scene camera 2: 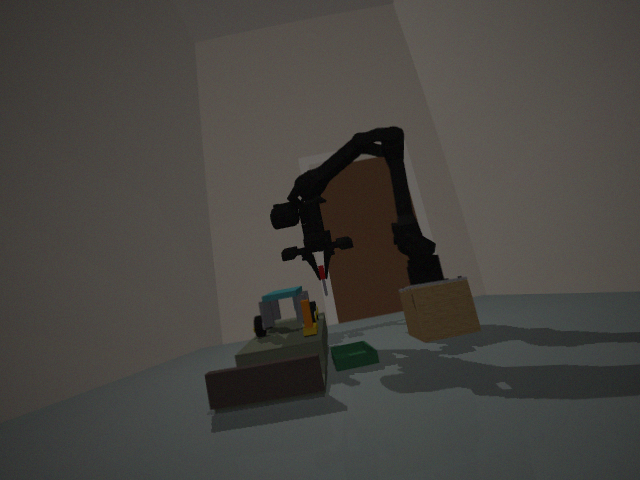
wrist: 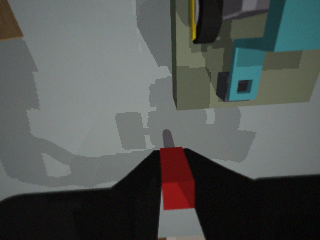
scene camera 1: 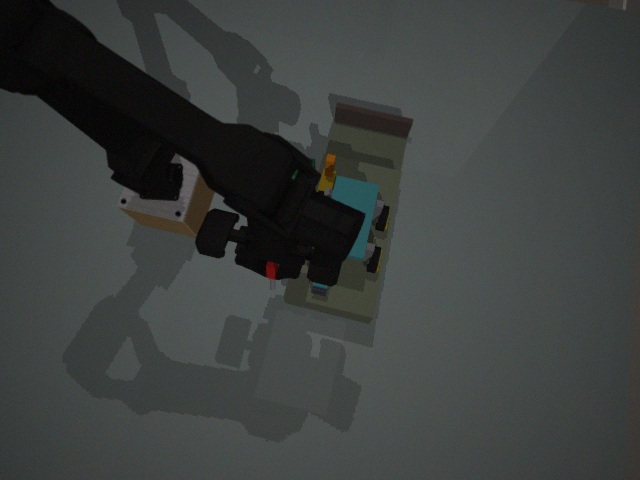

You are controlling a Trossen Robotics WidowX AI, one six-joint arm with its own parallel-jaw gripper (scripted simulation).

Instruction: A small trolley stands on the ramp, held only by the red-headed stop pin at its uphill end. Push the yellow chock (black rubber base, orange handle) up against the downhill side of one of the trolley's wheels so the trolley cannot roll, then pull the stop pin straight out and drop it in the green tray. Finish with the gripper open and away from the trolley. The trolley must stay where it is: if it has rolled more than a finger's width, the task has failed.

The gripper carries a red-headed stop pin.
